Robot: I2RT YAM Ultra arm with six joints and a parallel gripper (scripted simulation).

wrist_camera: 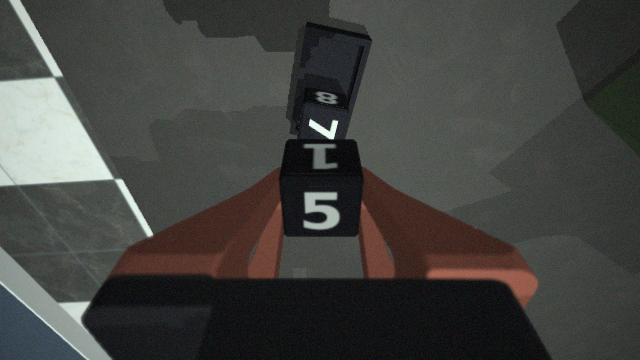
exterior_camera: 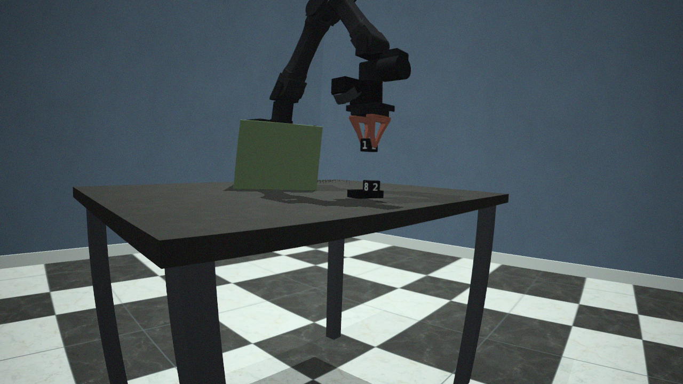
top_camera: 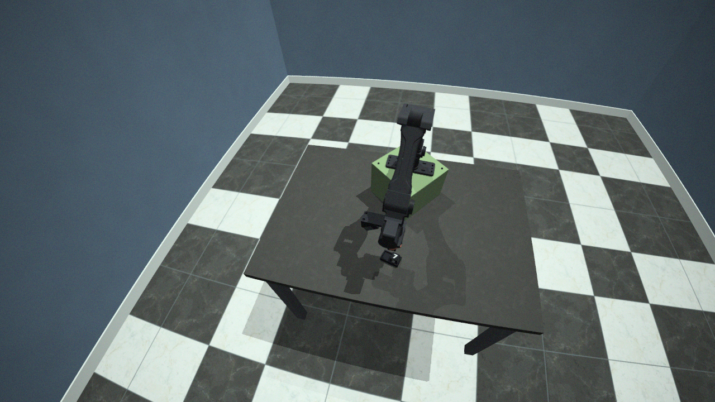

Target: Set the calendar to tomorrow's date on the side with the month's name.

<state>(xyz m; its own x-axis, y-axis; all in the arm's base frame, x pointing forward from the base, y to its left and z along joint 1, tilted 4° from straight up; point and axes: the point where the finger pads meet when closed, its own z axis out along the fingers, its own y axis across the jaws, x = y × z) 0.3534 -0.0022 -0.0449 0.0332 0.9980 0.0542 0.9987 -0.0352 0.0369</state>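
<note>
Right now the black tray is 12 cm below my hand. Also, from my hand: calendar cube right at my hand.
</note>
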